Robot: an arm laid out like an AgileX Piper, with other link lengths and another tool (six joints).
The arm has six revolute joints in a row. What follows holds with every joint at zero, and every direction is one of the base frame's.
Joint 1 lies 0.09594 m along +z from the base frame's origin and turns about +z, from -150 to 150 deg.
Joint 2 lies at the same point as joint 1 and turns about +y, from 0 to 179.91 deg.
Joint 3 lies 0.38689 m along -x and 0.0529 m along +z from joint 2 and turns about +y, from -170 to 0 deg.
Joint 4 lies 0.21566 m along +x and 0.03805 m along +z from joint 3 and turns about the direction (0.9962, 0, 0.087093), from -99.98 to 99.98 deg.
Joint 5 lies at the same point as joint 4 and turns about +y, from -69.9 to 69.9 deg.
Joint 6 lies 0.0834 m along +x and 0.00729 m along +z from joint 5 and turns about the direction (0.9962, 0, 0.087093), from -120 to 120 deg.
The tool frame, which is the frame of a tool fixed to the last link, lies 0.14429 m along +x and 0.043 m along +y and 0.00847 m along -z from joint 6; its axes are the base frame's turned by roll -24.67, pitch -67.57 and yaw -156.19 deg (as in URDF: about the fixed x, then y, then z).
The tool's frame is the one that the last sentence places.
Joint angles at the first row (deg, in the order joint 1, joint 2, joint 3, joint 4, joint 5, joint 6):
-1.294, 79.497, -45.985, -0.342, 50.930, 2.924
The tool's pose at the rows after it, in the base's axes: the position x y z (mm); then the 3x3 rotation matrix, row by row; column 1 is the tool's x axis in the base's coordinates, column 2 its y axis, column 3 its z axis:
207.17 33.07 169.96; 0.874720 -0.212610 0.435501; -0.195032 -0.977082 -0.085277; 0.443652 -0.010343 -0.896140
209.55 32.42 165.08; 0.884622 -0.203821 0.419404; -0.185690 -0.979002 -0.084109; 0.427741 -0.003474 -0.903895
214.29 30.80 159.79; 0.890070 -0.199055 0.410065; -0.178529 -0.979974 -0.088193; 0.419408 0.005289 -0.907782
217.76 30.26 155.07; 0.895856 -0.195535 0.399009; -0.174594 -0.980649 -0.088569; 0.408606 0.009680 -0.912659
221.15 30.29 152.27; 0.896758 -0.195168 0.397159; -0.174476 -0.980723 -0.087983; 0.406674 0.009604 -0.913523
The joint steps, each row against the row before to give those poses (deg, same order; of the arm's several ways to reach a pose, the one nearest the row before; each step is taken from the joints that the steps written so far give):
0.000, 0.222, 0.151, -1.578, -0.557, 0.001
0.001, 1.337, 0.001, -0.141, -0.280, -0.451
-0.002, 1.434, 0.000, -0.486, -0.827, -0.002
0.001, 1.274, -0.001, -0.151, -0.564, -0.098
0.000, 0.775, 0.000, 0.010, -0.657, 0.000

